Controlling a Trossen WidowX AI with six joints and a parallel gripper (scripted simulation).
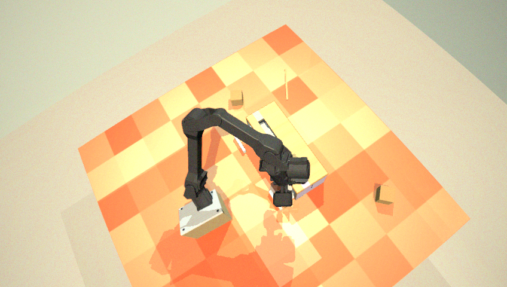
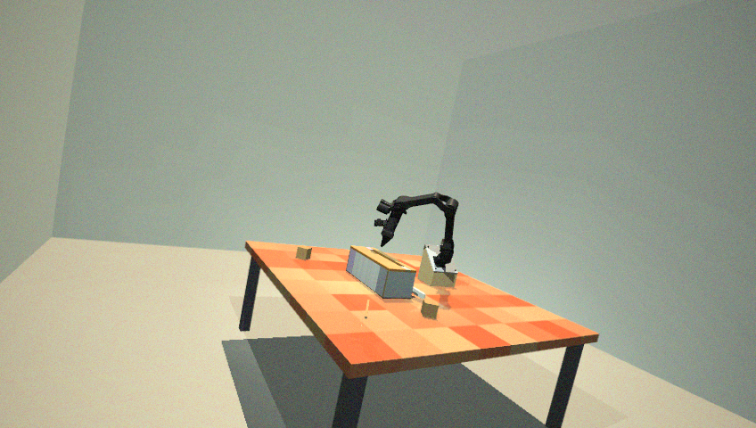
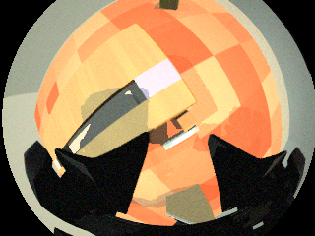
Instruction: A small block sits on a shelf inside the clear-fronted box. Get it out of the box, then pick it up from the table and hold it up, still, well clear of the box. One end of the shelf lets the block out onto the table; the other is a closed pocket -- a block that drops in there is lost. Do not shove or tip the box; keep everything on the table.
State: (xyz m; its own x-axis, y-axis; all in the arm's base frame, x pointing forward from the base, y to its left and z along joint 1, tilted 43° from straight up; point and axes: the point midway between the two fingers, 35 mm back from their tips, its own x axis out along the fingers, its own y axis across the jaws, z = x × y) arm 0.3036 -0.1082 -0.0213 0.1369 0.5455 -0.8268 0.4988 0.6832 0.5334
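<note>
Now: gripper tip 2 cm past the small tan block, 3 cm to the left of it and 14 cm above it. From my gripper tip the other things lie so: long clear-fronted box: 4 cm ahead, 15 cm to the left, 9 cm below; then thin stick: 27 cm ahead, 48 cm to the left, 15 cm below.
</note>
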